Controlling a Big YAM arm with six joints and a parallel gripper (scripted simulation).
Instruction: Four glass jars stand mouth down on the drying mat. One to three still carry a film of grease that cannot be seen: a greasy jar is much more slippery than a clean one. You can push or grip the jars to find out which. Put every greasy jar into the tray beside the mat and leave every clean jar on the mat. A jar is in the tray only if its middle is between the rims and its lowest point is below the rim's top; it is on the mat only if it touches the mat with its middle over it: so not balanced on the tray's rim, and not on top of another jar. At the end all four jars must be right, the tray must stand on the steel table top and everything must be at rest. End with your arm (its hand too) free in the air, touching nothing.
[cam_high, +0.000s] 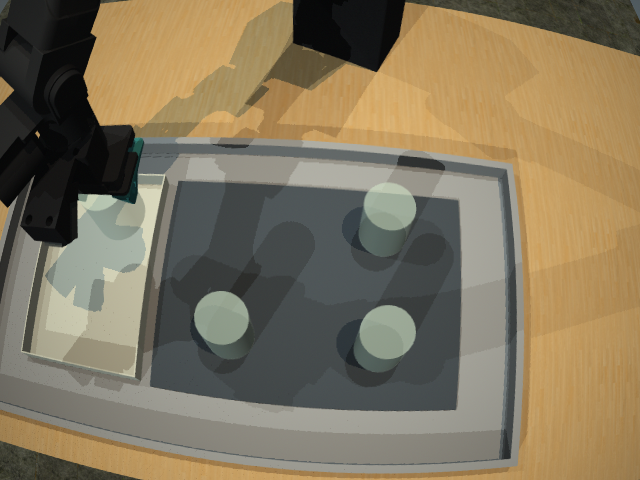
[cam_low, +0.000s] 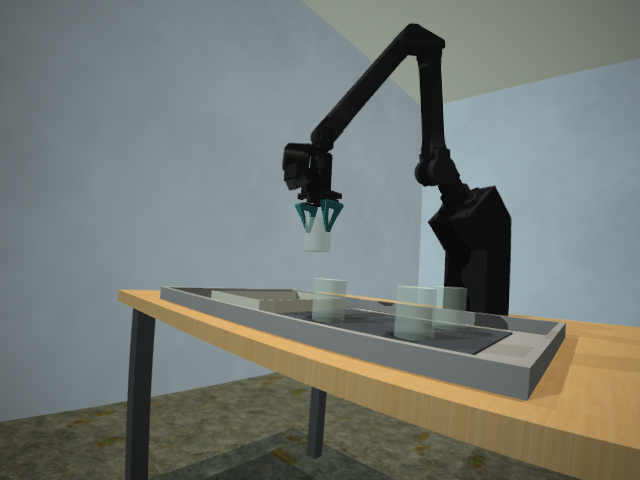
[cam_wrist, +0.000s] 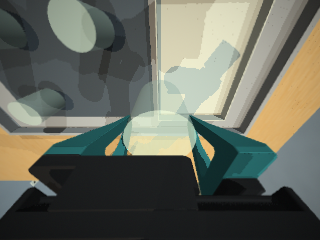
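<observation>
Now: the cream tray 20 cm below my hand, 9 cm to the right of it and 2 cm ahead of it. From my hand the other things lie so: dark mat (23 cm to the left, 20 cm below, 4 cm ahead); grey steel table top (21 cm below, 12 cm to the left, 5 cm ahead).
</observation>
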